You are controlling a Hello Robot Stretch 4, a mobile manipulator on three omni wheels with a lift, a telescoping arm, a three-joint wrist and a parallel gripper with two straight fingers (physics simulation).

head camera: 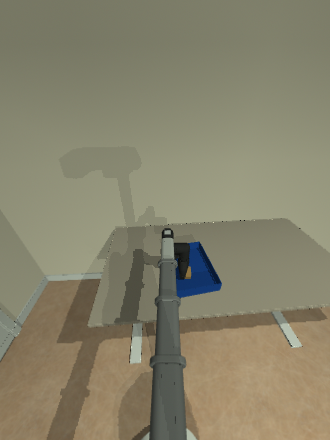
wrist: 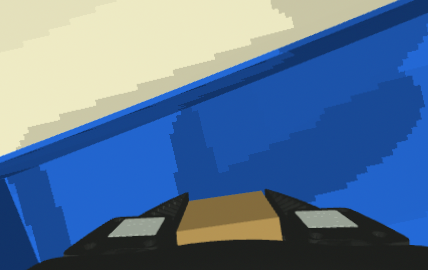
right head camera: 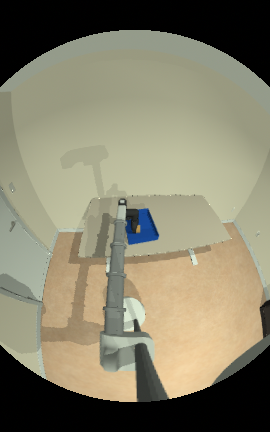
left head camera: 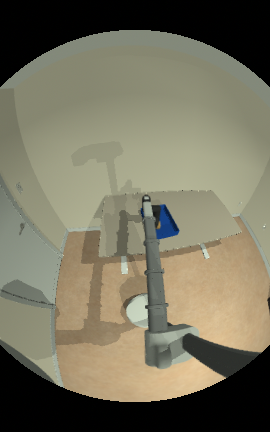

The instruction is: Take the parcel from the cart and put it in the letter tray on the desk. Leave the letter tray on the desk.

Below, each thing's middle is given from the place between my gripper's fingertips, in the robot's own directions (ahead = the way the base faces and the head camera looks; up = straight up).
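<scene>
My hand's 2 cm to the left of the parcel (wrist: 246,216) and 3 cm below it. There's a blue letter tray (head camera: 204,279) too, and that tray is 4 cm ahead of my hand, 4 cm to the right of it and 3 cm above it.
</scene>
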